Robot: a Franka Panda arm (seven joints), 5 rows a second.
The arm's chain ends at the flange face. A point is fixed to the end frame.
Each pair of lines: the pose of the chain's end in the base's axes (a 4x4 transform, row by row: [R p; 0 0 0 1], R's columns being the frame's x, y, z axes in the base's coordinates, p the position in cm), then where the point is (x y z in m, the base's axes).
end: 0.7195 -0.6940 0.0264 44.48; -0.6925 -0.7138 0.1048 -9.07; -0.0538 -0.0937 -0.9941 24.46; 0 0 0 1
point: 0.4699 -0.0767 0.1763
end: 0.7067 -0.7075 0.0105 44.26; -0.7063 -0.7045 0.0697 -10.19; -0.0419 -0.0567 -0.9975 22.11; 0 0 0 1
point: 0.4667 -0.0907 0.1520
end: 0.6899 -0.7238 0.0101 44.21; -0.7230 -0.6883 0.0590 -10.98; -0.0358 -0.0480 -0.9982 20.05; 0 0 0 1
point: 0.4663 -0.0999 0.1312
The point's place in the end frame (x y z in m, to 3 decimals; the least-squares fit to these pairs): 0.012 -0.021 0.070
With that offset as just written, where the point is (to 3 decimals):
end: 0.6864 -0.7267 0.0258 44.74; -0.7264 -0.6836 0.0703 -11.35; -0.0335 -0.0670 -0.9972 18.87; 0 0 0 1
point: 0.473 -0.103 0.120
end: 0.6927 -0.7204 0.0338 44.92; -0.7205 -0.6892 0.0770 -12.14; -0.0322 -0.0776 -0.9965 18.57; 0 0 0 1
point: 0.475 -0.110 0.117
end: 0.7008 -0.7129 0.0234 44.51; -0.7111 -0.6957 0.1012 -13.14; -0.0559 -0.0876 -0.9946 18.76; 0 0 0 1
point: 0.470 -0.118 0.119
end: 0.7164 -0.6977 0.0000 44.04; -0.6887 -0.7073 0.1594 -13.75; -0.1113 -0.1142 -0.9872 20.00; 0 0 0 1
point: 0.464 -0.120 0.132
